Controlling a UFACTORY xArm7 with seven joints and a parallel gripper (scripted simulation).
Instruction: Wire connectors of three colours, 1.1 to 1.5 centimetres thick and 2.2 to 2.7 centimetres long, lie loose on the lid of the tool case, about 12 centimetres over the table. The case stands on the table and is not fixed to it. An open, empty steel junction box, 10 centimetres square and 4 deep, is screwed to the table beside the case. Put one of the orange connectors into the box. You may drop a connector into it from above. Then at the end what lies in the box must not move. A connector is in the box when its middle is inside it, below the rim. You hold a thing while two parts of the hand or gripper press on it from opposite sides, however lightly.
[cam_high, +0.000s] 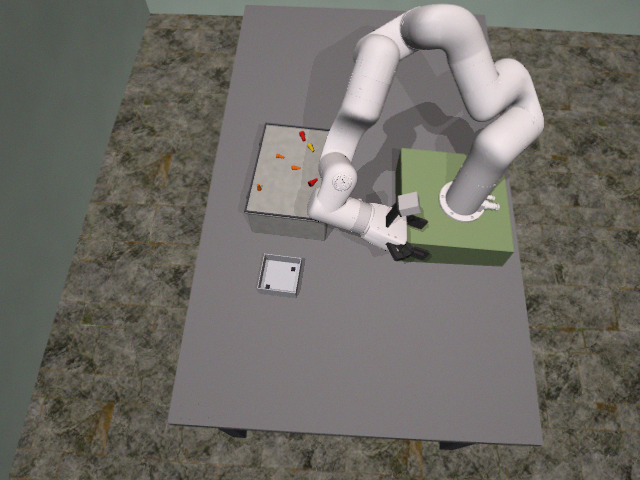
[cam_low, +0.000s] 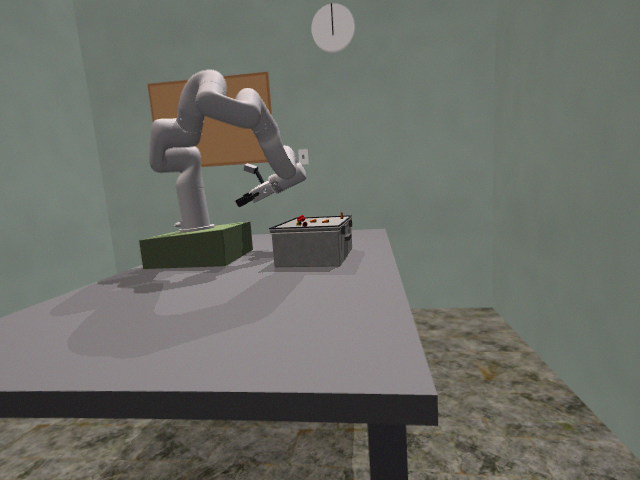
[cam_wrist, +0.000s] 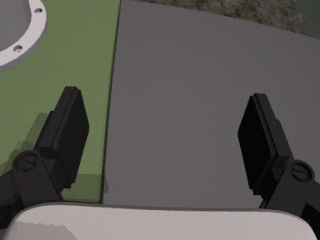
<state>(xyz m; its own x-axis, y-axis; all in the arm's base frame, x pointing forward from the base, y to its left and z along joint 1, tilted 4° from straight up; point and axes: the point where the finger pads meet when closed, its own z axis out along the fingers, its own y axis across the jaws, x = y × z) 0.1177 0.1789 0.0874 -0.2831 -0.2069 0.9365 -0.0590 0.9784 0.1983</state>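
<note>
The yellow connector lies 320 mm ahead of my hand, 280 mm to the right of it and 70 mm below it. Also, from my hand: tool case 350 mm ahead, 200 mm to the right, 110 mm below.
</note>
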